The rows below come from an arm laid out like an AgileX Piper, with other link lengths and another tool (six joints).
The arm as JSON. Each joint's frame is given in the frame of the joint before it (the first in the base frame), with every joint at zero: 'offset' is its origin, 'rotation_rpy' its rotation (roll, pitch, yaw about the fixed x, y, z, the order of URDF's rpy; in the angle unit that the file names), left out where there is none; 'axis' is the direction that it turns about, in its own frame. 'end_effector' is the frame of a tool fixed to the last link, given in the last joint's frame.
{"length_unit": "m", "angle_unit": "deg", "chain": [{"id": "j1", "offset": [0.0, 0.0, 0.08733], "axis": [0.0, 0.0, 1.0]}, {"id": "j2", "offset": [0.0, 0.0, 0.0], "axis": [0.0, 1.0, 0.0]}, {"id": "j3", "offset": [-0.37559, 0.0, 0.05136], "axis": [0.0, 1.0, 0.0]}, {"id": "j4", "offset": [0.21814, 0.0, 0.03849], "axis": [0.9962, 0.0, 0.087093]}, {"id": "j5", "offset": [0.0, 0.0, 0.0], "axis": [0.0, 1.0, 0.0]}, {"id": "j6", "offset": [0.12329, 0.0, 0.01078], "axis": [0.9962, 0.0, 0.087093]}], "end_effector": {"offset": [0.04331, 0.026, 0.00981], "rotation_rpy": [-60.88, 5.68, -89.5]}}
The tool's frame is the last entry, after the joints.
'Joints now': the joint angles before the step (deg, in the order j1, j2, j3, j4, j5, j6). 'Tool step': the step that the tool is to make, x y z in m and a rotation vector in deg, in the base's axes. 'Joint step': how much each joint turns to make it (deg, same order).
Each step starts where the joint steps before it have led.
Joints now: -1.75, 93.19, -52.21, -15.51, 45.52, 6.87
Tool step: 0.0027, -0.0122, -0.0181, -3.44, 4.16, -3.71
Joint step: 0.00, 3.61, 0.01, -5.03, 2.00, 6.51
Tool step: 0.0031, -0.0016, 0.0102, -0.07, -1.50, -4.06
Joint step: 0.01, -0.83, -1.73, 0.18, 2.12, 3.52
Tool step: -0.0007, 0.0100, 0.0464, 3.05, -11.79, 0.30
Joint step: 0.00, -7.75, -1.13, 3.68, -3.33, -1.46
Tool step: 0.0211, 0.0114, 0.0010, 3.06, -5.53, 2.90
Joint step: -0.01, 1.12, 0.00, 3.94, -7.39, -3.40
